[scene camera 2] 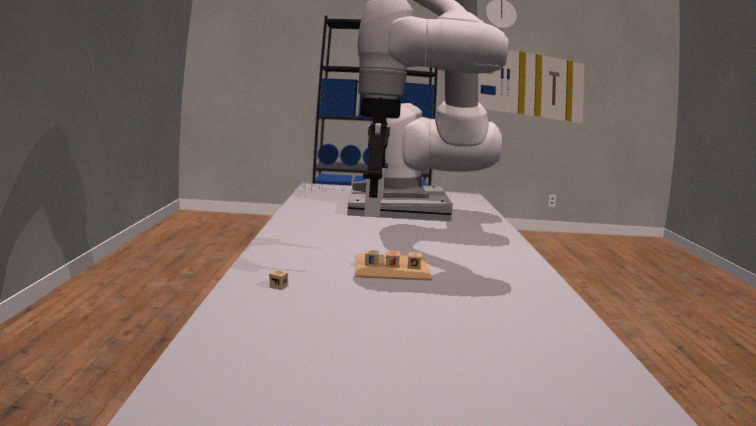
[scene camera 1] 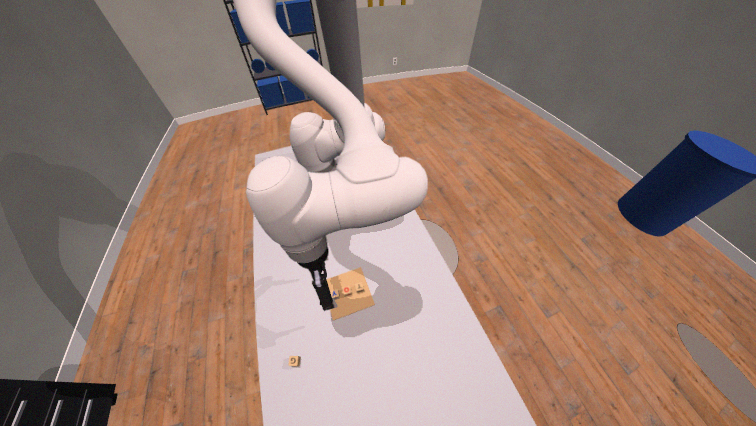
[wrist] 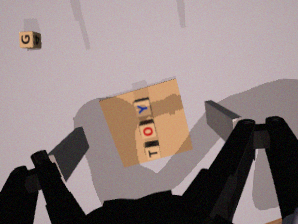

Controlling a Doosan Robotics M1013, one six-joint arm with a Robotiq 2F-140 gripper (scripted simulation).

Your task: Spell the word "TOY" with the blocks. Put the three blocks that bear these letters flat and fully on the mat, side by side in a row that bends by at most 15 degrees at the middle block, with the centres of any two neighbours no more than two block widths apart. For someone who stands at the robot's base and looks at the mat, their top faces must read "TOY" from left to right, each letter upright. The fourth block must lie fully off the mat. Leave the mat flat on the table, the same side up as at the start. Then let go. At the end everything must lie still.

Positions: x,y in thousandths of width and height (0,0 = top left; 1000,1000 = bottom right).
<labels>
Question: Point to a tan mat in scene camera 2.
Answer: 505,637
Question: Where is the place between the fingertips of the gripper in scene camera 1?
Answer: At 433,663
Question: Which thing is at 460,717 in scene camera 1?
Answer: A tan mat.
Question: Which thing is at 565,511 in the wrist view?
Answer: A tan mat.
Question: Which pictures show the gripper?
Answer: Scene camera 2, scene camera 1 and the wrist view: all of them.
</labels>
